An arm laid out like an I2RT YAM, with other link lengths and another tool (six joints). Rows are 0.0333 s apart.
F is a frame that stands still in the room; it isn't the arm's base.
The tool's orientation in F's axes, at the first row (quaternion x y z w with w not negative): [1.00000 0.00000 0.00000 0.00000]
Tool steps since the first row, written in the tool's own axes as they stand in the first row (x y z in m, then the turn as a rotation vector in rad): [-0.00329 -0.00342 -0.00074 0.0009 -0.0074 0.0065]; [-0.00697 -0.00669 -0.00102 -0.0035 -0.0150 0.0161]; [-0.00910 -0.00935 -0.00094 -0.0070 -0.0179 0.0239]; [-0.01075 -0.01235 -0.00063 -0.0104 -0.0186 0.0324]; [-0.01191 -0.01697 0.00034 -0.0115 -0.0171 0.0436]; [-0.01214 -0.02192 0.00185 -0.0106 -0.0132 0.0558]
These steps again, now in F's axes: [-0.00329 0.00342 0.00074 0.0009 0.0074 -0.0065]; [-0.00697 0.00669 0.00102 -0.0035 0.0150 -0.0161]; [-0.00910 0.00935 0.00094 -0.0070 0.0179 -0.0239]; [-0.01075 0.01235 0.00063 -0.0104 0.0186 -0.0324]; [-0.01191 0.01697 -0.00034 -0.0115 0.0171 -0.0436]; [-0.01214 0.02192 -0.00185 -0.0106 0.0132 -0.0558]
